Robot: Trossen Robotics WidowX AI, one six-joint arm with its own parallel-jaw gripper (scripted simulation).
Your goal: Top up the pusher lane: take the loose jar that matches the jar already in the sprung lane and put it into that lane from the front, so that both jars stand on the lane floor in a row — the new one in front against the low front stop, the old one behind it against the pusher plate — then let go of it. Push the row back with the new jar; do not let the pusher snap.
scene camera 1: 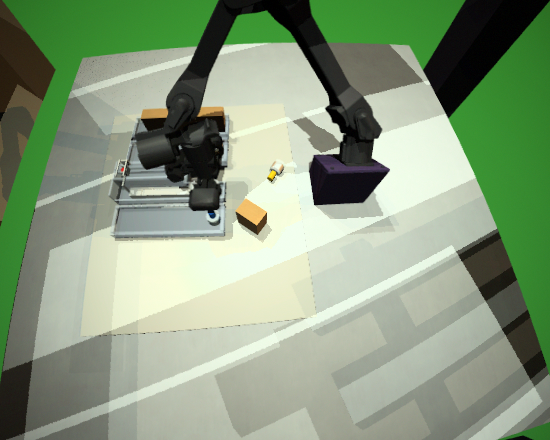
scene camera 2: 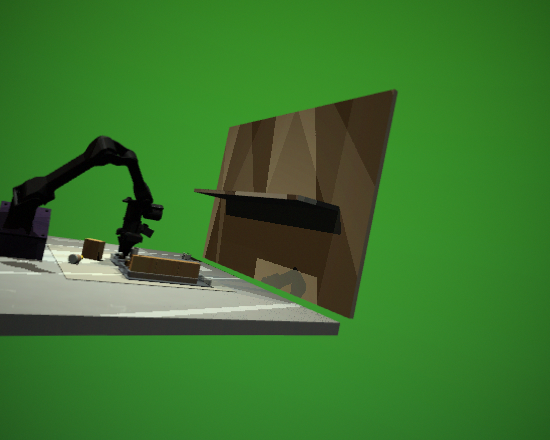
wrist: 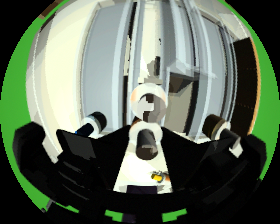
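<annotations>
My gripper is visible in scene camera 2 (123,257), in scene camera 1 and in the wrist view. On my gripper, (wrist: 86,162) and (scene camera 1: 200,185) are the same spot.
</annotations>
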